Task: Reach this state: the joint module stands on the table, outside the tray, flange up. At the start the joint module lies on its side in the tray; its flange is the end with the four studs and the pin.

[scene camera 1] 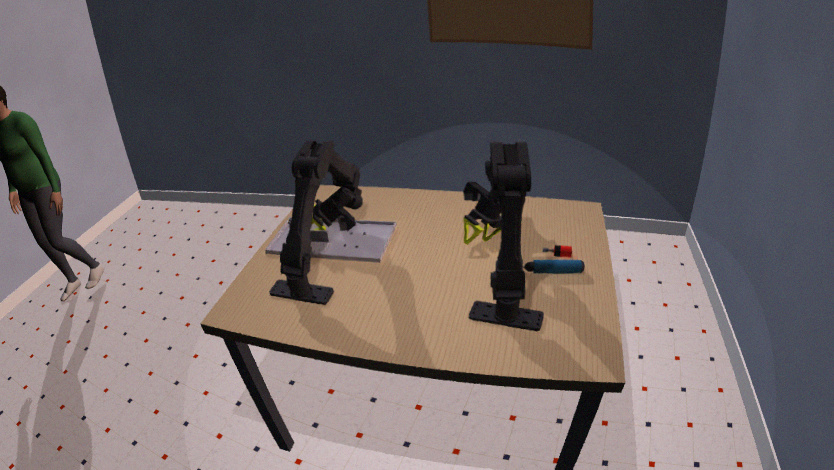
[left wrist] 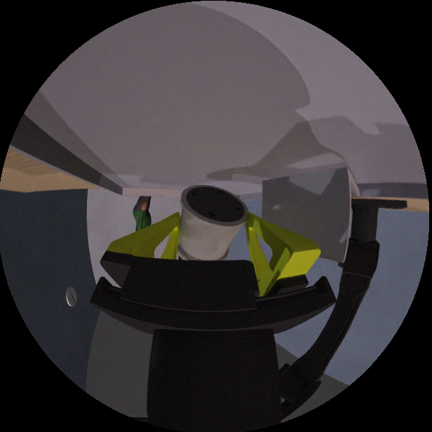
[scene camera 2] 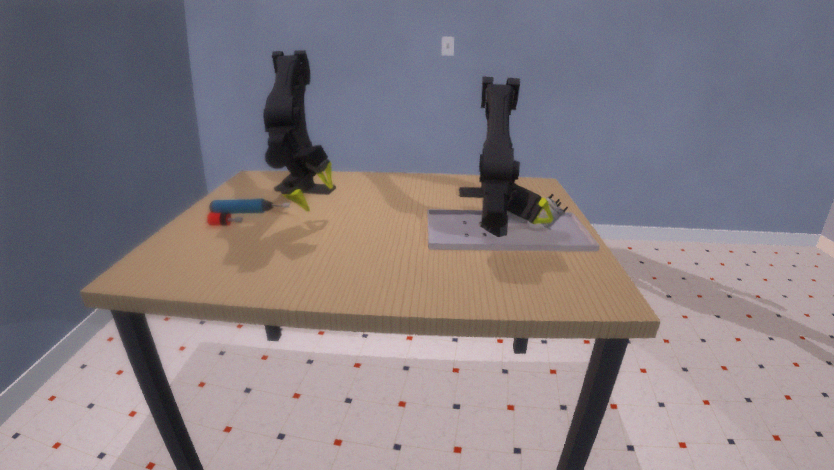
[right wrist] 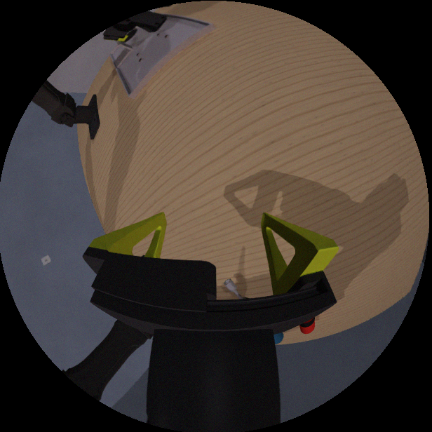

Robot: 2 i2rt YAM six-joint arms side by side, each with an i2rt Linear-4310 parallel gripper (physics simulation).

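The joint module is a pale grey cylinder. My left gripper is shut on its sides, over the far-left part of the tray in scene camera 1. In scene camera 2 the module is tilted, its dark studs pointing up and slightly left. In the left wrist view its dark, studless end faces the tray floor. The arm mostly hides it in scene camera 1. The tray lies on the table. My right gripper is open and empty above the table.
A blue screwdriver and a short red one lie near my right arm, at the right of scene camera 1. Several small dark spots mark the tray floor. A person stands beyond the table's left side.
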